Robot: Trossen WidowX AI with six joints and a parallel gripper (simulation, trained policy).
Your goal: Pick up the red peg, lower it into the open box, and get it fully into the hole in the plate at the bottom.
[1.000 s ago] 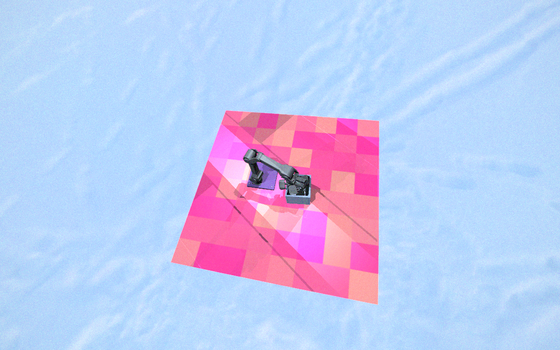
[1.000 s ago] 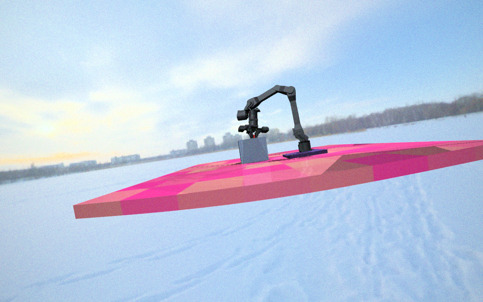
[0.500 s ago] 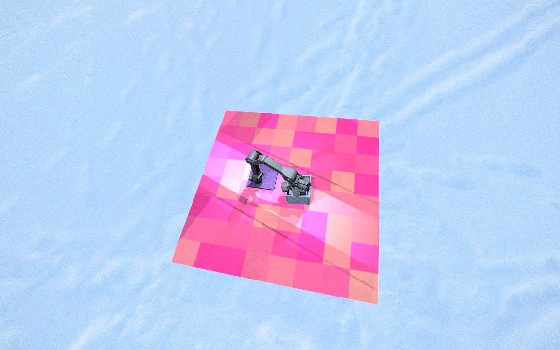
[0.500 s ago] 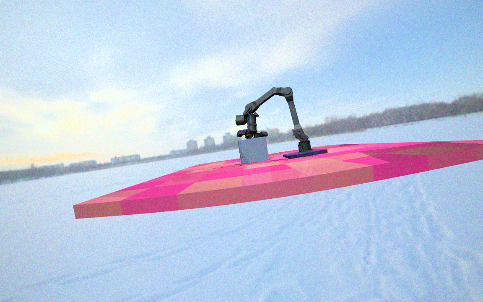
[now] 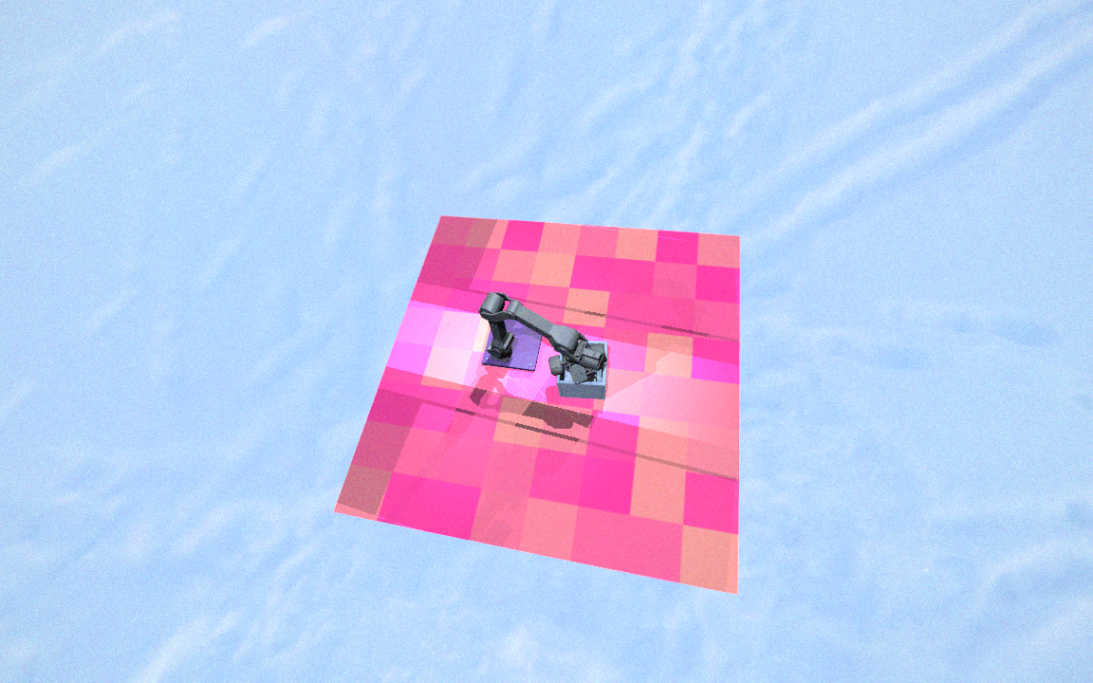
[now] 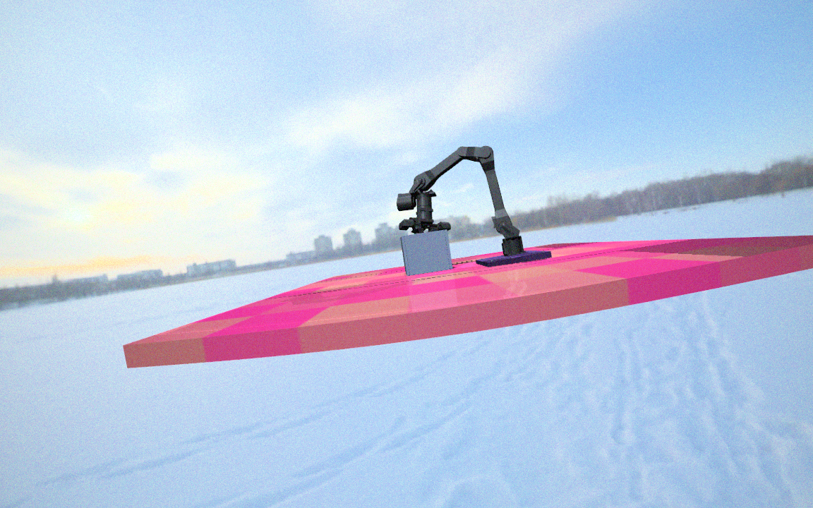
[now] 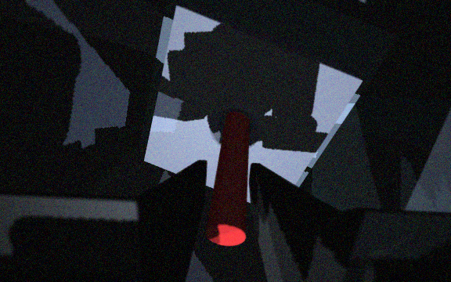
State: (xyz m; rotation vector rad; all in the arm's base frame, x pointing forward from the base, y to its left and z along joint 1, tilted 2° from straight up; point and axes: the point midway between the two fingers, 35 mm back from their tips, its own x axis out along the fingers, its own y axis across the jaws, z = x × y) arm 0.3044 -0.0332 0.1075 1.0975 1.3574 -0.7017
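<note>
My gripper tip is 10 mm to the left of the red peg. Round my gripper tip: pale plate (10 mm ahead, 10 mm to the right, 40 mm below).
</note>
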